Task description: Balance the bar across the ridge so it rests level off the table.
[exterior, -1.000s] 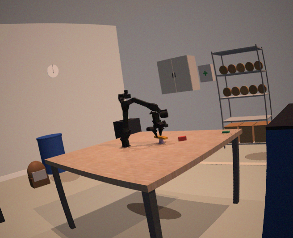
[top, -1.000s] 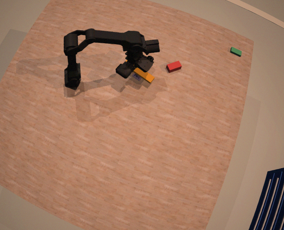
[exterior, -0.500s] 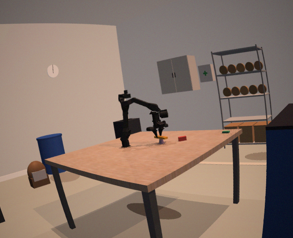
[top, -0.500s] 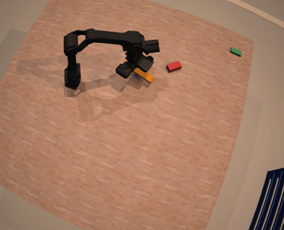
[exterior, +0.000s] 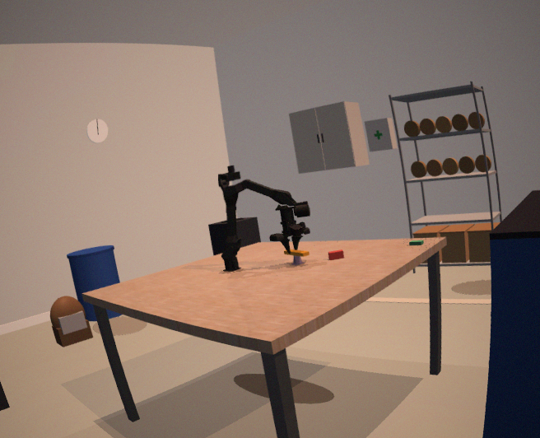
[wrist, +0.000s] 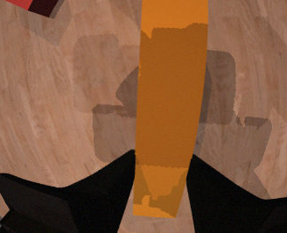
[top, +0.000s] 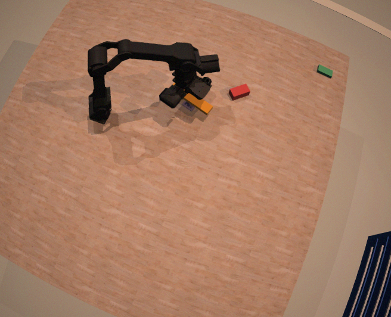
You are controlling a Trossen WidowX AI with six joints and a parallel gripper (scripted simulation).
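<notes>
The orange bar is 30 mm ahead of my gripper tip and 10 mm to the right of it. Round my gripper tip: red block (170 mm ahead, 90 mm to the left, 30 mm below); then green block (480 mm ahead, 350 mm to the left, 40 mm below).
</notes>
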